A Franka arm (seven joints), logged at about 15 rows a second.
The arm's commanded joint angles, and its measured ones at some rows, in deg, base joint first. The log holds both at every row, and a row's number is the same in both.
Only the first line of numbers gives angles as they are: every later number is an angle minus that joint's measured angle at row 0.
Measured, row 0:
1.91 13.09 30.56 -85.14 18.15 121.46 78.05
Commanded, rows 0 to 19:
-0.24 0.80 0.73 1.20 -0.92 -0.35 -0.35
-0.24 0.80 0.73 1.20 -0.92 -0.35 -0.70
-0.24 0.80 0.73 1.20 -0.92 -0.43 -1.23
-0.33 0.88 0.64 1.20 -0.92 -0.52 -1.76
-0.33 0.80 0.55 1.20 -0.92 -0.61 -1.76
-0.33 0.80 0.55 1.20 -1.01 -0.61 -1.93
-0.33 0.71 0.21 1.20 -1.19 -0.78 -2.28
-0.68 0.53 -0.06 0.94 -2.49 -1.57 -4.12
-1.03 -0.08 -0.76 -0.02 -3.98 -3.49 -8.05
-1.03 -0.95 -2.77 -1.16 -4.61 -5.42 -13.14
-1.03 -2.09 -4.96 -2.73 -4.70 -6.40 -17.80
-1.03 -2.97 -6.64 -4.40 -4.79 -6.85 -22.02
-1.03 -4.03 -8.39 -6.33 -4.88 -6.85 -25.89
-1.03 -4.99 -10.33 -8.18 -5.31 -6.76 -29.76
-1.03 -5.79 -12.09 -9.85 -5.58 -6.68 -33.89
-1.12 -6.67 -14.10 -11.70 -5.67 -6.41 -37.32
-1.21 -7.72 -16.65 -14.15 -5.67 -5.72 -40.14
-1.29 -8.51 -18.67 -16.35 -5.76 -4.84 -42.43
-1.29 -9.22 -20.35 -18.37 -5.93 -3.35 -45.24
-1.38 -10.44 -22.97 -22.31 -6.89 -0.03 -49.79
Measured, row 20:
-0.95 -6.23 -19.95 -13.98 -5.51 -5.08 -43.49
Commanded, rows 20 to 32:
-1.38 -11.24 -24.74 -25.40 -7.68 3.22 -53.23
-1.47 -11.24 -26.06 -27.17 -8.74 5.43 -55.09
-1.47 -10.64 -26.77 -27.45 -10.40 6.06 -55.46
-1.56 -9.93 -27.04 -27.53 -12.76 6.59 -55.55
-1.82 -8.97 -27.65 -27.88 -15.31 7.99 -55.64
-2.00 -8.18 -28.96 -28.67 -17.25 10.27 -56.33
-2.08 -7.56 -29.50 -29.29 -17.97 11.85 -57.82
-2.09 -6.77 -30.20 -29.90 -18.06 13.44 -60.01
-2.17 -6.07 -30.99 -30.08 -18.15 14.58 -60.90
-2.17 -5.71 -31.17 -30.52 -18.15 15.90 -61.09
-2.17 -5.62 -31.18 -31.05 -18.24 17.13 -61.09
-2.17 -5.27 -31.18 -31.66 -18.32 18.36 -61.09
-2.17 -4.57 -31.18 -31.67 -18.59 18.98 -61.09
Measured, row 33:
-1.73 -4.76 -31.54 -30.37 -17.32 16.82 -60.36
